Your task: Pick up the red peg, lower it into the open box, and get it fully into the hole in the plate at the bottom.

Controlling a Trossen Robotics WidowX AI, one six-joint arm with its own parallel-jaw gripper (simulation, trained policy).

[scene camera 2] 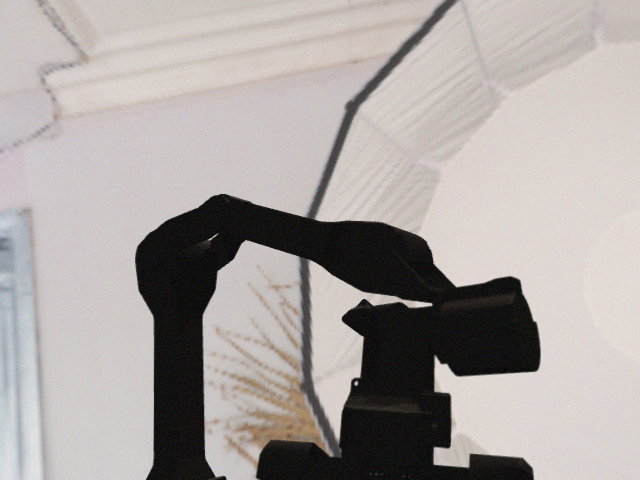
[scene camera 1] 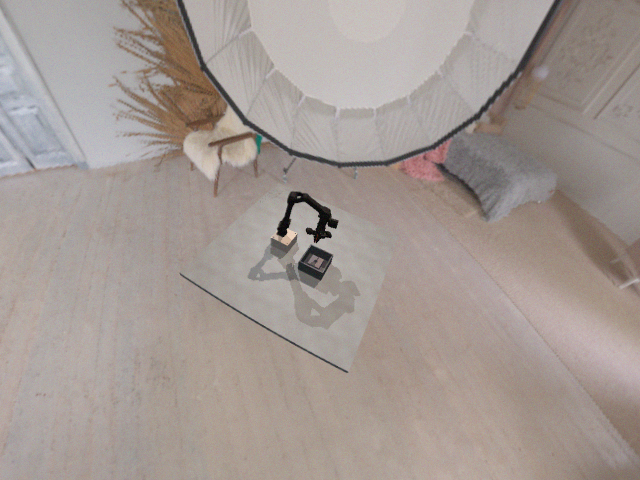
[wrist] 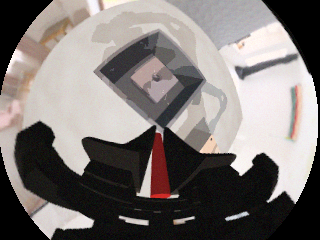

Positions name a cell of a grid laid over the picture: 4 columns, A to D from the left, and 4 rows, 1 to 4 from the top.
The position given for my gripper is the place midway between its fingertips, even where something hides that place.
I see my gripper (wrist: B3), a plate (wrist: B2), a red peg (wrist: B3) and a dark box (wrist: B2).
Scene camera 2 does not show the plate: it is out of frame. Scene camera 2 misses the red peg: it is out of frame.
